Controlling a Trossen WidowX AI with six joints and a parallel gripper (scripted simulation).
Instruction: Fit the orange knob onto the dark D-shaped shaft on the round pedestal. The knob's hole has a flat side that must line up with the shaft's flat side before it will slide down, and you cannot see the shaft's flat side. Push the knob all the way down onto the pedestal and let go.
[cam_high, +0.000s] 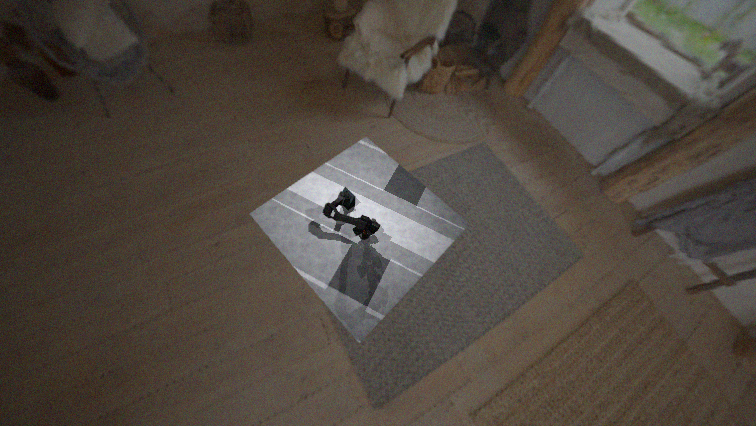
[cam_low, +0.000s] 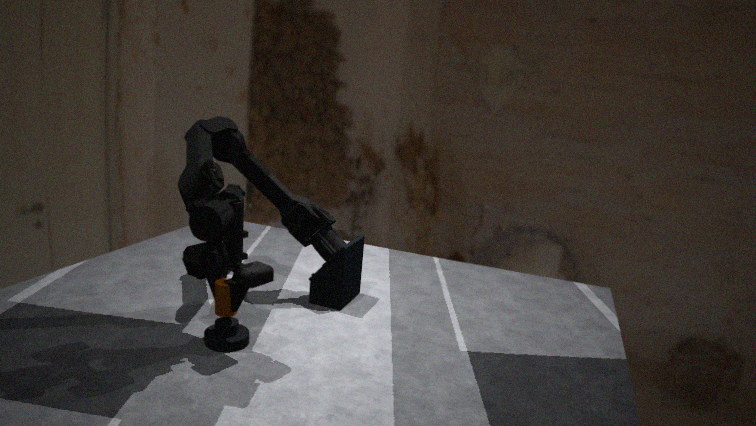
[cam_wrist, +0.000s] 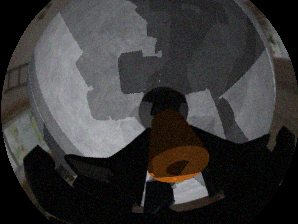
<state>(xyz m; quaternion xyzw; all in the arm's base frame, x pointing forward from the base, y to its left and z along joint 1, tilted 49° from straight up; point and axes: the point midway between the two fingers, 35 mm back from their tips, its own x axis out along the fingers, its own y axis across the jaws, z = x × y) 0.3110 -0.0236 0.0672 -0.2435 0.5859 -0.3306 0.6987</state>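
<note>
The orange knob is 20 mm above my gripper tip. Also, from my gripper tip: dark round pedestal (40 mm below).
</note>
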